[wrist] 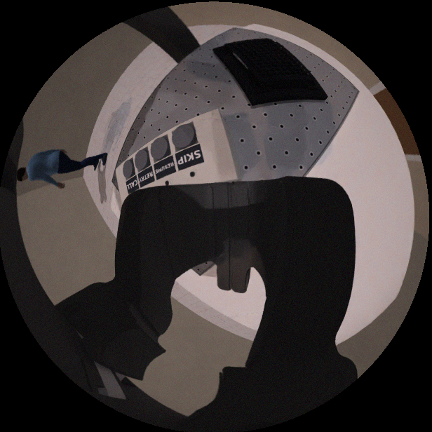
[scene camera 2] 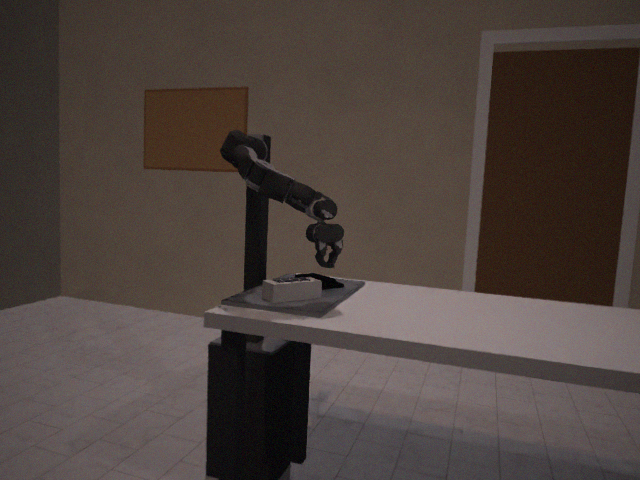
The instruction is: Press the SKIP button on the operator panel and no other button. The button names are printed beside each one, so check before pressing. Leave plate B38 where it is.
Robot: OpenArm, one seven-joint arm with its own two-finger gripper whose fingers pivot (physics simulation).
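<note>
The operator panel (scene camera 2: 292, 290) (wrist: 224, 145) is an off-white box on a grey perforated board (scene camera 2: 330, 303) (wrist: 270, 122). Four round grey buttons with printed labels sit in a row on its top. The SKIP button (wrist: 184, 134) is at the right end in the wrist view, followed leftward by RESUME (wrist: 160, 146), RETRY (wrist: 142, 159) and CALL (wrist: 128, 169). My gripper (scene camera 2: 327, 265) (wrist: 237, 238) is shut and empty, raised above the board, to the right of the panel in the scene view. It hides the panel's lower edge in the wrist view. No B38 marking is readable.
A black ribbed object (scene camera 2: 329, 282) (wrist: 272, 72) lies on the board behind the panel in the scene view. The board rests on the white table (scene camera 2: 465, 320) (wrist: 380, 200), near its left end. A person in blue (wrist: 45, 165) is on the floor beyond the table.
</note>
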